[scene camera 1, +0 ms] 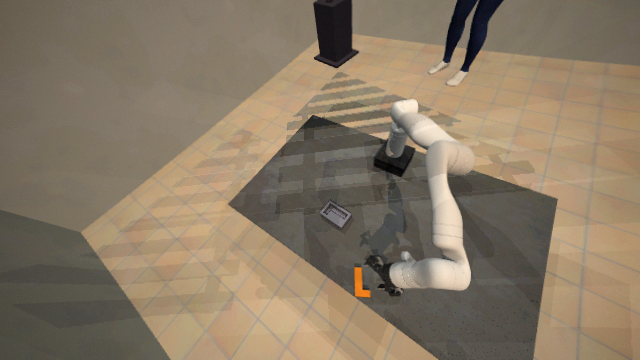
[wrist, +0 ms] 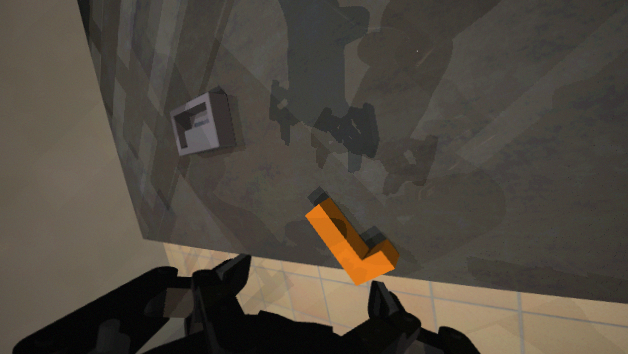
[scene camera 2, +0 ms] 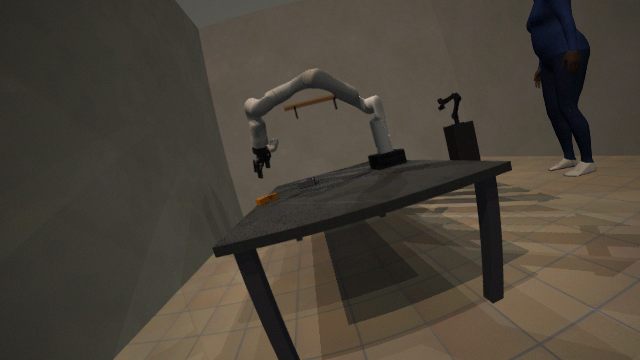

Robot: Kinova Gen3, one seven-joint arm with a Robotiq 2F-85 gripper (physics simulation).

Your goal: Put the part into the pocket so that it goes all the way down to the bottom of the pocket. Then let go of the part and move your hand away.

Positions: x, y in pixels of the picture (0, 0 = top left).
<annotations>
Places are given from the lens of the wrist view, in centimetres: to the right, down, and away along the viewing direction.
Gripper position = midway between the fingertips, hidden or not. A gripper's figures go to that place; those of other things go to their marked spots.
my gripper (wrist: 308, 281): 0, 7, 14
orange L-shaped part (wrist: 362, 264): 6, 11, 25
</annotations>
